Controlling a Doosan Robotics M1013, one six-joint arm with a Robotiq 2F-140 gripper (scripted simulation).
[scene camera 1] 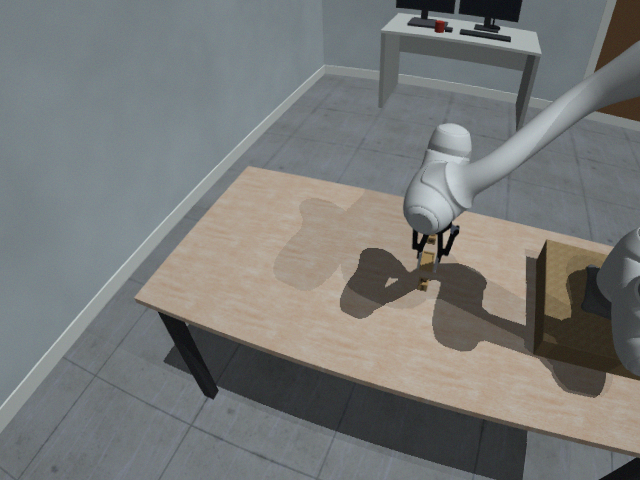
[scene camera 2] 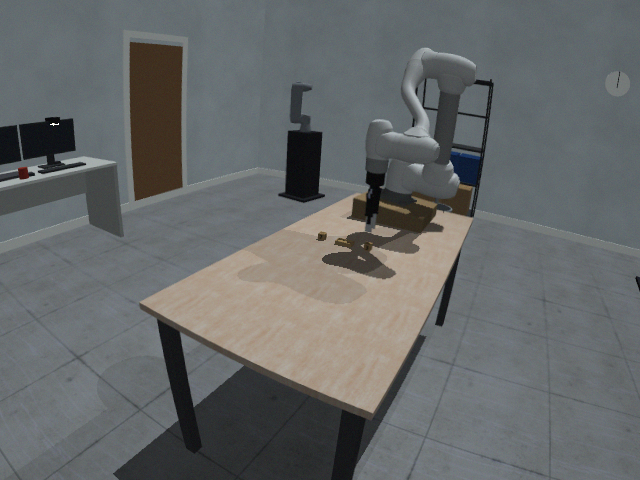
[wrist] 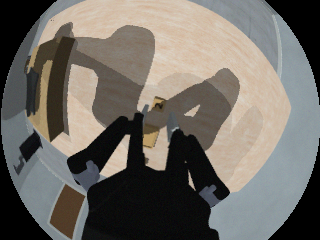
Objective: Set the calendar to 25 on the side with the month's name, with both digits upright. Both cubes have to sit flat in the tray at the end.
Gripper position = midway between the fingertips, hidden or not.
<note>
In view: the gripper (scene camera 2: 369,229).
The gripper is seen too in the wrist view (wrist: 157,114).
</note>
